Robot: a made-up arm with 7 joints.
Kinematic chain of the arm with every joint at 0, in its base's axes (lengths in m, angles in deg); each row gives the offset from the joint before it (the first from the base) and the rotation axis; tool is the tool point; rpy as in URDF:
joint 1: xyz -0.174 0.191 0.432 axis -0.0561 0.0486 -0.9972
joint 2: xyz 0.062 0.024 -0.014 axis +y
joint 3: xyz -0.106 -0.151 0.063 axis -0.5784 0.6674 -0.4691
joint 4: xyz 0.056 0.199 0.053 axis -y
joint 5: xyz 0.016 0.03 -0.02 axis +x
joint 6: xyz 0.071 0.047 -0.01 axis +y
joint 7: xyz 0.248 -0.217 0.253 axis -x
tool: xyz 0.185 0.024 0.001 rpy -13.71 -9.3 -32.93
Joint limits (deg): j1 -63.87..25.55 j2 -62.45..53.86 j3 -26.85..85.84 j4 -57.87..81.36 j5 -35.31..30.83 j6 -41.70..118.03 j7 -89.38..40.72
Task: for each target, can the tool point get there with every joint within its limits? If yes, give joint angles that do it. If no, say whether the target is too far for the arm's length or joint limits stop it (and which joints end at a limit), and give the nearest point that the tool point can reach.
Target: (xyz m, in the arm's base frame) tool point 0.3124 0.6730 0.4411
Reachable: yes | joints -52.84 37.44 21.27 70.71 -4.39 64.92 -60.73
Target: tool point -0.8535 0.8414 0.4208
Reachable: no: joint limits stop it (at a limit: joint 1, joint 2, joint 5) | nearest point -0.6993 0.6142 0.4243 | short by 0.275 m
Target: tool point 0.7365 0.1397 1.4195
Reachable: no: too far | nearest point 0.3771 0.1596 1.0365 | short by 0.526 m
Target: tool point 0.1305 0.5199 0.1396
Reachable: yes | joints -42.65 -27.87 -3.92 -36.31 10.06 65.33 -50.78
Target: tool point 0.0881 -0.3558 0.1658
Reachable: yes | joints 2.05 -21.85 67.68 -42.10 8.62 2.39 -7.46
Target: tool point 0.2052 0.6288 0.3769
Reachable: yes | joints -16.16 34.55 66.44 49.99 -28.43 -27.83 -64.91
